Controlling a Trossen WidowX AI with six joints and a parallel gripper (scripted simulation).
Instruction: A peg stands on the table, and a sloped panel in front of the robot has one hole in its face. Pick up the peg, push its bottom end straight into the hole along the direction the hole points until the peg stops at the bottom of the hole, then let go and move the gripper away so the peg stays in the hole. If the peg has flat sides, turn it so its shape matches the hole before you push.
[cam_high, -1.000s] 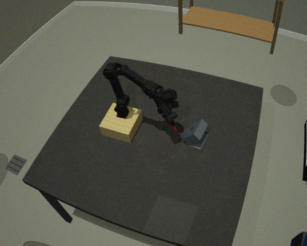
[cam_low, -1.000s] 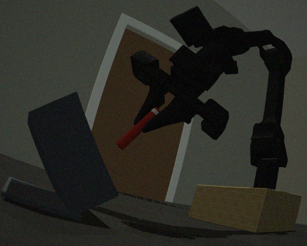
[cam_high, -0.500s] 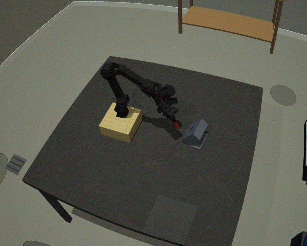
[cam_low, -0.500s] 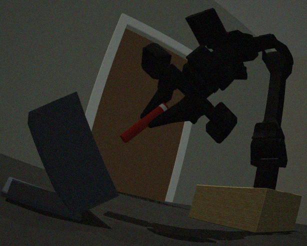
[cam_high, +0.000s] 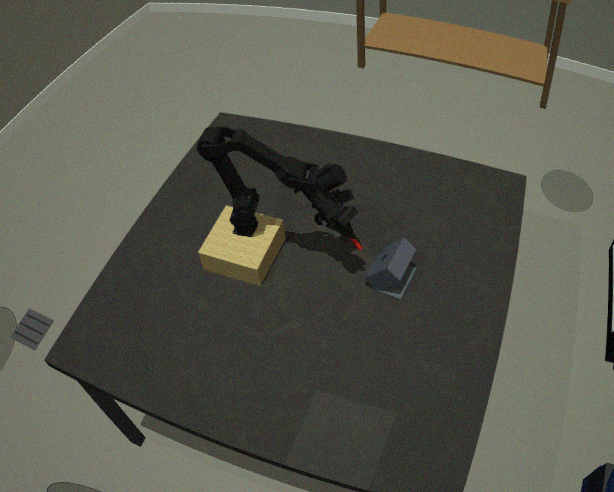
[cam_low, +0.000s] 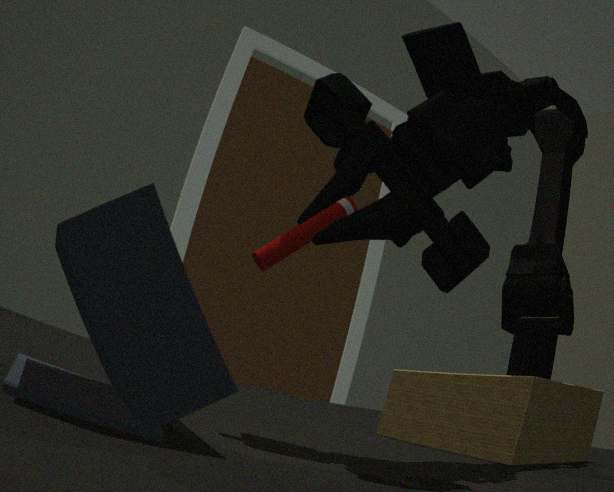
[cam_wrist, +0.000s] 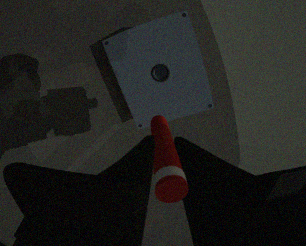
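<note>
The sloped panel lies 110 mm ahead of my gripper tip and 90 mm below it. Round my gripper tip: red peg 10 mm behind, 10 mm above; then flat grey foot 150 mm below, 140 mm ahead.
</note>
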